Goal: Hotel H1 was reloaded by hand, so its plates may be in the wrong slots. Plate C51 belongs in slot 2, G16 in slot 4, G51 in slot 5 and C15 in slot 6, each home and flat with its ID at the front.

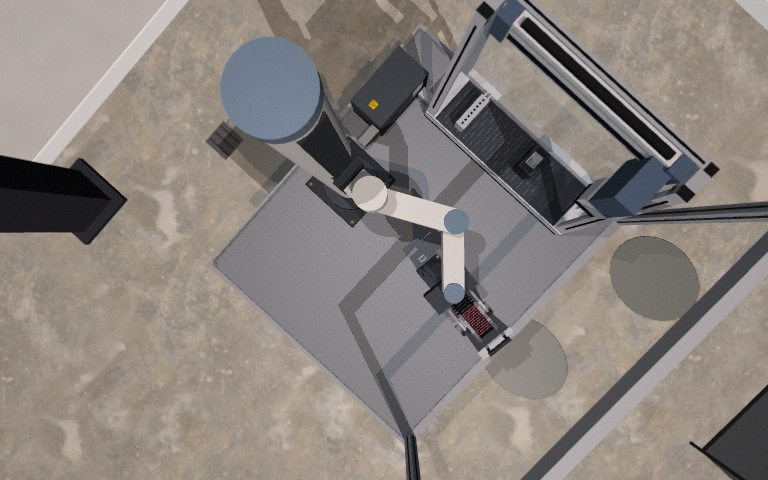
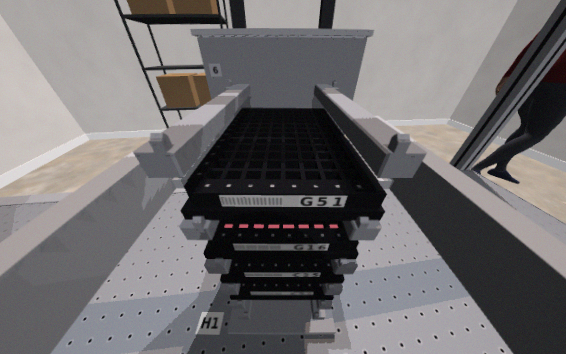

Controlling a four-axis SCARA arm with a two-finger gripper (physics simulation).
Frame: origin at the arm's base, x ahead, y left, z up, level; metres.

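Seen in the pictures: gripper, fingertip midpoint: (image 1: pixel 476 320) (image 2: pixel 283 130).
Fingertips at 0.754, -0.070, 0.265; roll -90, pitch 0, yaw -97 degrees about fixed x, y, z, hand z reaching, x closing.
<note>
Pixels of each thing's top centre, then the offset from my fingertips to it, as dx, dy, dz. "pt": a spot on its surface instead. Level surfaces: height alone.
- plate G51, top centre: (image 2: pixel 283 131) (image 1: pixel 476 321) +0.006, -0.001, -0.003
- hotel H1, surface spot: (image 2: pixel 280 65) pt +0.070, -0.006, +0.032
- plate G16, top centre: (image 2: pixel 281 173) +0.006, +0.000, -0.039
- third plate, top centre: (image 2: pixel 282 203) +0.006, +0.000, -0.074
- fourth plate, top centre: (image 2: pixel 282 225) +0.006, +0.000, -0.110
- deck, surface height: dz -0.251
- dark box, surface spot: (image 1: pixel 389 87) pt -0.871, +0.467, -0.137
My gripper (image 1: pixel 471 315) (image 2: pixel 283 130) is shut on plate G51 (image 1: pixel 476 320) (image 2: pixel 287 192). The plate is inside hotel H1 (image 2: pixel 280 65), level, with its ID at the front, below the slot 6 supports and just above or on the slot 5 supports; which of the two I cannot tell. Below it, plate G16 (image 2: pixel 282 247) sits in slot 4, with red contents. A third plate (image 2: pixel 282 275) sits in slot 3; its ID looks like C15 but is hard to read. A fourth plate (image 2: pixel 282 293) sits in slot 2, its ID too small to read.
A dark station plate (image 1: pixel 421 258) lies on the deck (image 1: pixel 294 254) behind the gripper. A dark box (image 1: pixel 389 87) with a yellow label and a framed machine (image 1: pixel 481 155) stand at the far side. A shelf rack (image 2: pixel 175 19) and a person (image 2: pixel 537 100) are beyond the hotel.
</note>
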